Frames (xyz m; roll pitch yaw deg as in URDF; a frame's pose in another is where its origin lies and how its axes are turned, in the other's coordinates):
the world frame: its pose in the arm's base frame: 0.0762 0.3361 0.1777 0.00 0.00 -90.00
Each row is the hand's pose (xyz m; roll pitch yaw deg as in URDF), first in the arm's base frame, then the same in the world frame.
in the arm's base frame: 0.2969 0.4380 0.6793 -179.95 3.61 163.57
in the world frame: -0.1019 0.2207 0.5016 -179.95 3.61 -106.43
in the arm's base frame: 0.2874 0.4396 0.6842 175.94 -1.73 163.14
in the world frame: -0.1035 0.2112 0.5065 175.94 -1.73 -106.86
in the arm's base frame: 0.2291 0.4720 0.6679 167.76 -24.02 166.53
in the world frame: -0.1359 0.1529 0.4902 167.76 -24.02 -103.47
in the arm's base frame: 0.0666 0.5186 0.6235 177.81 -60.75 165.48
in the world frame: -0.1825 -0.0096 0.4458 177.81 -60.75 -104.52
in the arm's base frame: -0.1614 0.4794 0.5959 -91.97 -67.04 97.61
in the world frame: -0.1433 -0.2376 0.4182 -91.97 -67.04 -172.39
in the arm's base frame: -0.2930 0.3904 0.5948 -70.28 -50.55 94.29
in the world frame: -0.0543 -0.3692 0.4171 -70.28 -50.55 -175.71
